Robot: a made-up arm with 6 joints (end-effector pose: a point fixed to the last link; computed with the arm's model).
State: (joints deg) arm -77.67 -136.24 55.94 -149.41 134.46 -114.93
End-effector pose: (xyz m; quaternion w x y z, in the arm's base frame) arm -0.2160 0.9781 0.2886 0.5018 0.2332 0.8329 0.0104
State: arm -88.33 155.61 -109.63 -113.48 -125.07 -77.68
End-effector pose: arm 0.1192 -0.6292 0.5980 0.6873 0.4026 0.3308 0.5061
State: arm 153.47 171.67 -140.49 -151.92 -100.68 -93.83
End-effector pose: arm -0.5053 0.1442 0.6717 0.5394 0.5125 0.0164 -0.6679
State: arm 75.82 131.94 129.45 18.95 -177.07 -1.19
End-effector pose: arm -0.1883 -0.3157 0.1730 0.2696 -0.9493 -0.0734 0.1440
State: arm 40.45 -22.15 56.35 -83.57 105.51 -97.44
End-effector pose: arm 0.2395 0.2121 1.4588 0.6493 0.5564 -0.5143 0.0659
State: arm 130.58 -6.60 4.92 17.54 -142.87 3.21
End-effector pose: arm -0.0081 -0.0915 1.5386 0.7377 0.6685 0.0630 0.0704
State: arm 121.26 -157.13 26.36 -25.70 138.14 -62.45
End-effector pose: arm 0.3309 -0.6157 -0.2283 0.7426 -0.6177 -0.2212 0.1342
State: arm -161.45 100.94 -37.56 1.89 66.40 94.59
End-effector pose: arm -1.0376 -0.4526 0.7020 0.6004 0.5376 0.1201 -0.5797
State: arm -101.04 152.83 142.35 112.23 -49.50 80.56
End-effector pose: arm 0.0755 0.5646 0.5142 0.3627 -0.6847 -0.5426 0.3243
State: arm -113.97 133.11 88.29 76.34 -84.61 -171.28
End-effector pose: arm 0.0361 0.1699 -0.3017 0.3774 0.1218 -0.2661 -0.8786
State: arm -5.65 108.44 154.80 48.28 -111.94 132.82
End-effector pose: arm -0.3281 0.1141 0.2360 0.7577 0.0939 0.6410 0.0787
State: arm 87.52 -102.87 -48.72 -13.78 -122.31 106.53
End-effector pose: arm -0.1913 -0.6230 -0.2004 0.1843 -0.1977 0.0558 0.9612
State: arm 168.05 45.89 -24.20 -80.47 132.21 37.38
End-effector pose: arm -0.5802 0.1284 1.3731 0.0022 0.8763 -0.1957 -0.4403
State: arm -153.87 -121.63 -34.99 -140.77 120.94 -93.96
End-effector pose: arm 0.4770 0.2594 -0.3992 0.2815 0.3232 0.3802 -0.8196
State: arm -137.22 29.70 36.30 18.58 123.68 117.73
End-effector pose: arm -0.5534 -0.6808 1.0362 0.5595 0.8181 -0.0656 -0.1154
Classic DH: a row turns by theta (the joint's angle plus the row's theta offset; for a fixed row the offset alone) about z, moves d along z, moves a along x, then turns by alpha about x. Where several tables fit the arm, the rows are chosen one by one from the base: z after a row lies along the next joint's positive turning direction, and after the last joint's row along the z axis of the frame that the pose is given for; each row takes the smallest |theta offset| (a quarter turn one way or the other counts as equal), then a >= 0, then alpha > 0; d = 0 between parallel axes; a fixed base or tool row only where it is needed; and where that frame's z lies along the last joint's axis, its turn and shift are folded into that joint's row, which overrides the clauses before.
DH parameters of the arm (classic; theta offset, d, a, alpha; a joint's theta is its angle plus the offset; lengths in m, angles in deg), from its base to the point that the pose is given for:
base (fixed): -50.38 0 -0.0317 0
joint 1: 50.38 0.5002 0.0024 -90
joint 2: 89.54 0 -0.3698 0
joint 3: -89.54 0.0739 0.0189 90
joint 4: 0 0.745 0.0009 -90
joint 5: 0 0.0254 -0.0278 90
joint 6: -43.1 0.0884 0.0311 -72.11
tool (fixed): -26.91 0.004 0 0

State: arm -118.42 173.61 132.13 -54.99 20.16 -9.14
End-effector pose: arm 0.3161 0.5323 0.6482 0.3966 -0.1923 -0.2678 0.8567
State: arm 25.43 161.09 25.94 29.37 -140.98 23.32
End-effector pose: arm 0.0276 0.1155 -0.5256 0.6762 -0.6776 0.2713 -0.1000
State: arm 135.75 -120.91 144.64 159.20 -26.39 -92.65
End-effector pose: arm -0.1204 0.0605 1.0058 0.1806 -0.2689 -0.3594 0.8752
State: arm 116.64 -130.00 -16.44 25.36 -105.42 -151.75
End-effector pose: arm 0.1850 -0.5426 -0.3249 0.1708 0.4321 0.3608 0.8087
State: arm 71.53 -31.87 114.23 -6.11 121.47 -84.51
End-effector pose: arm 0.0953 0.5650 0.7932 0.7248 0.6077 0.2976 -0.1295
